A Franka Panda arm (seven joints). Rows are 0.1 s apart.
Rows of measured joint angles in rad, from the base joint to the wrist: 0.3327 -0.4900 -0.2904 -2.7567 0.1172 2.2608 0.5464; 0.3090 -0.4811 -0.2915 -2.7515 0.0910 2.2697 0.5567; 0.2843 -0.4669 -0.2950 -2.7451 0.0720 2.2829 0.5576; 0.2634 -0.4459 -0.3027 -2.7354 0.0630 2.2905 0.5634; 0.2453 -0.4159 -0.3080 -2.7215 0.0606 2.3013 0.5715; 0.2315 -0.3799 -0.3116 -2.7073 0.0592 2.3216 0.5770; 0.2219 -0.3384 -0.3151 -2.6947 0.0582 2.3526 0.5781; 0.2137 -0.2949 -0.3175 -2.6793 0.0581 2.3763 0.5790; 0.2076 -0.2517 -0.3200 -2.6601 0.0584 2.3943 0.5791; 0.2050 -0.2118 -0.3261 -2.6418 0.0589 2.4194 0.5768; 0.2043 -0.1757 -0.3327 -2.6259 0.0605 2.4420 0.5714
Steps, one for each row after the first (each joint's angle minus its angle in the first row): -0.0237 0.0089 -0.0011 0.0052 -0.0262 0.0089 0.0103; -0.0484 0.0231 -0.0046 0.0116 -0.0452 0.0221 0.0112; -0.0693 0.0441 -0.0123 0.0213 -0.0542 0.0297 0.0170; -0.0874 0.0741 -0.0176 0.0352 -0.0566 0.0405 0.0251; -0.1012 0.1101 -0.0212 0.0494 -0.0580 0.0608 0.0306; -0.1108 0.1516 -0.0247 0.0620 -0.0590 0.0918 0.0317; -0.1190 0.1951 -0.0271 0.0774 -0.0591 0.1155 0.0326; -0.1251 0.2383 -0.0296 0.0966 -0.0588 0.1335 0.0327; -0.1277 0.2782 -0.0357 0.1149 -0.0583 0.1586 0.0304; -0.1284 0.3143 -0.0423 0.1308 -0.0567 0.1812 0.0250
